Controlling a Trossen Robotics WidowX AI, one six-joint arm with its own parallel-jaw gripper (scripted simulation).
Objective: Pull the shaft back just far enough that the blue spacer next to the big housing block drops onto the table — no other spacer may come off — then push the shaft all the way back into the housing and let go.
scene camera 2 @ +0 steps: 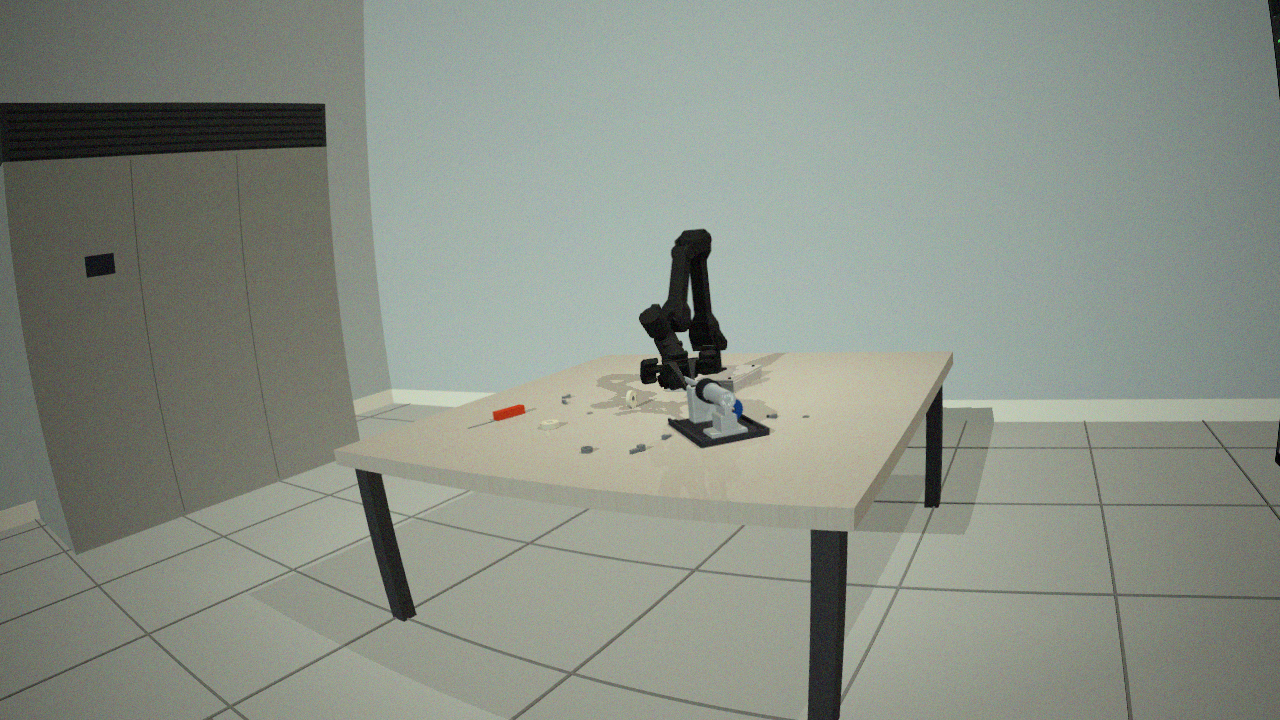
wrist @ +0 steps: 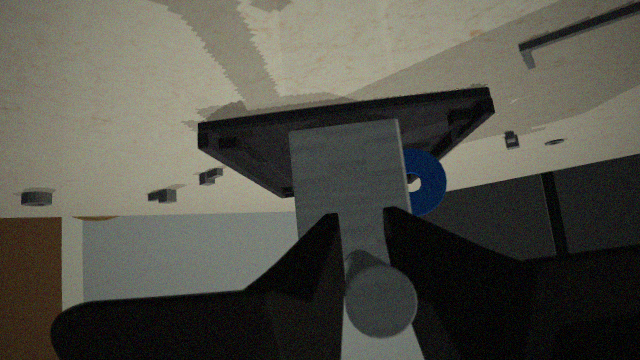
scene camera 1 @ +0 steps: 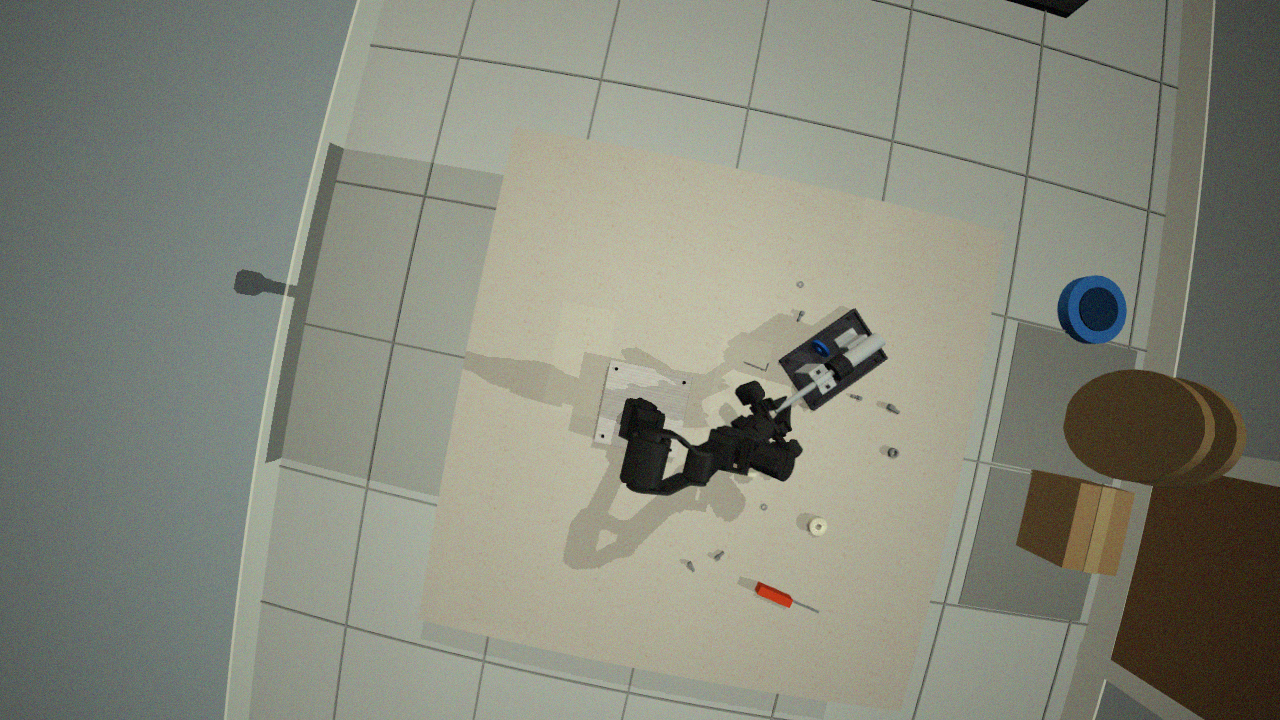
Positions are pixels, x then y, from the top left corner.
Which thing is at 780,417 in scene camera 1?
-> My gripper.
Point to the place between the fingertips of my gripper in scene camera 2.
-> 690,388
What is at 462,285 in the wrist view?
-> My gripper.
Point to a blue spacer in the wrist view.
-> At 428,168
